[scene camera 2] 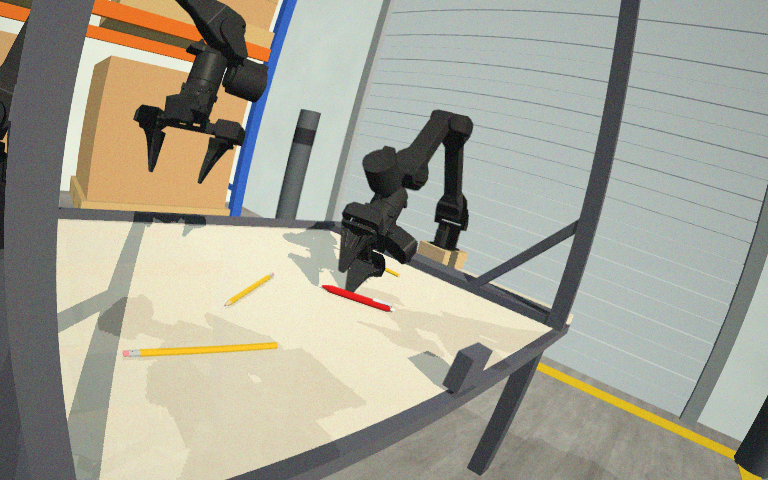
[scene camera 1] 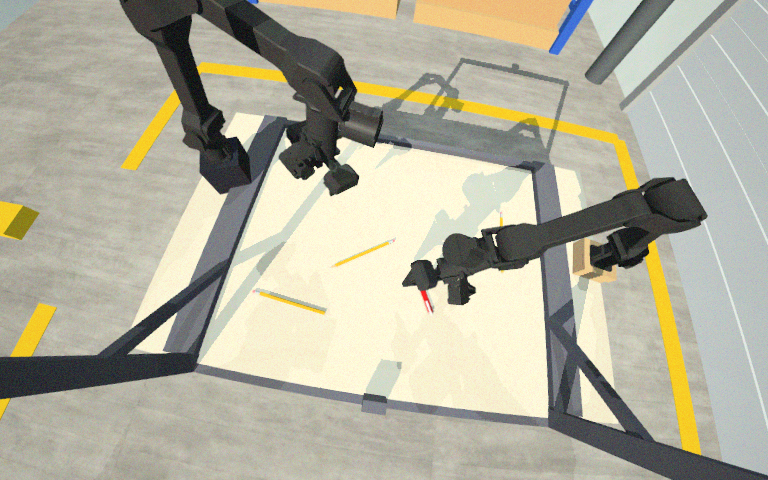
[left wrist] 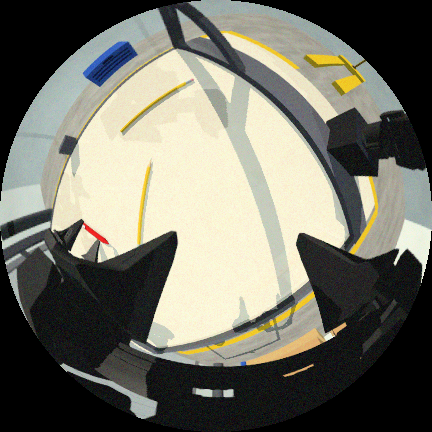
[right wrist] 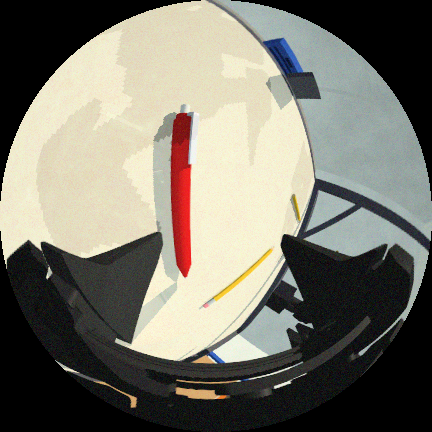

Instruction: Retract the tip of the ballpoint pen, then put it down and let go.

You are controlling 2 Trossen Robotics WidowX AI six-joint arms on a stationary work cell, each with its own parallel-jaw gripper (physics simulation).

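Seen in the pictures: left gripper, fingertip midpoint: [scene camera 2: 174, 177] [scene camera 1: 320, 181] [left wrist: 240, 238] [right wrist: 291, 326]; right gripper, fingertip midpoint: [scene camera 2: 344, 283] [scene camera 1: 414, 282] [left wrist: 90, 230] [right wrist: 224, 240]; left arm's base, origin of the base link: [scene camera 1: 218, 153] [left wrist: 368, 140]; right arm's base, origin of the base link: [scene camera 2: 444, 246] [scene camera 1: 600, 258].
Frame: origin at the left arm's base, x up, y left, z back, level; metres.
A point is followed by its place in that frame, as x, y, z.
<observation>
A red ballpoint pen [scene camera 1: 427, 301] {-0.091, -0.497, -0.436} [scene camera 2: 370, 302] {-0.098, -0.492, -0.430} [left wrist: 96, 233] {-0.098, -0.445, -0.429} [right wrist: 181, 190] {-0.094, -0.478, -0.438} with a white clip lies flat on the pale table [scene camera 1: 339, 345] {-0.106, -0.539, -0.202} [scene camera 2: 294, 407] {-0.106, -0.532, -0.090}. In the right wrist view its white button sticks out at the upper end and its red cone points down between the fingers; whether a writing point shows is too small to tell. My right gripper [scene camera 2: 346, 280] {-0.077, -0.446, -0.414} [right wrist: 224, 240] {-0.077, -0.446, -0.414} is open and empty above the pen's cone end, hiding part of the pen in scene camera 1. My left gripper [scene camera 1: 320, 176] {0.042, -0.184, -0.248} [scene camera 2: 175, 176] {0.042, -0.184, -0.248} [left wrist: 240, 238] {0.042, -0.184, -0.248} is open and empty, high above the table.
Yellow pencils lie on the table: one [scene camera 1: 362, 253] {-0.100, -0.331, -0.311} [scene camera 2: 249, 289] {-0.100, -0.335, -0.300} [left wrist: 144, 200] {-0.101, -0.330, -0.297} [right wrist: 245, 274] {-0.101, -0.332, -0.320} left of the pen, another [scene camera 1: 291, 301] {-0.100, -0.409, -0.111} [scene camera 2: 209, 349] {-0.101, -0.413, -0.106} [left wrist: 157, 103] {-0.102, -0.402, -0.102} farther left, and a third [scene camera 1: 501, 219] {-0.100, -0.330, -0.736} [scene camera 2: 391, 272] {-0.102, -0.459, -0.673} behind the right arm. A dark frame borders the table; a grey block [scene camera 1: 374, 403] {-0.050, -0.669, -0.250} [scene camera 2: 467, 366] {-0.062, -0.672, -0.223} sits at its front edge.
</observation>
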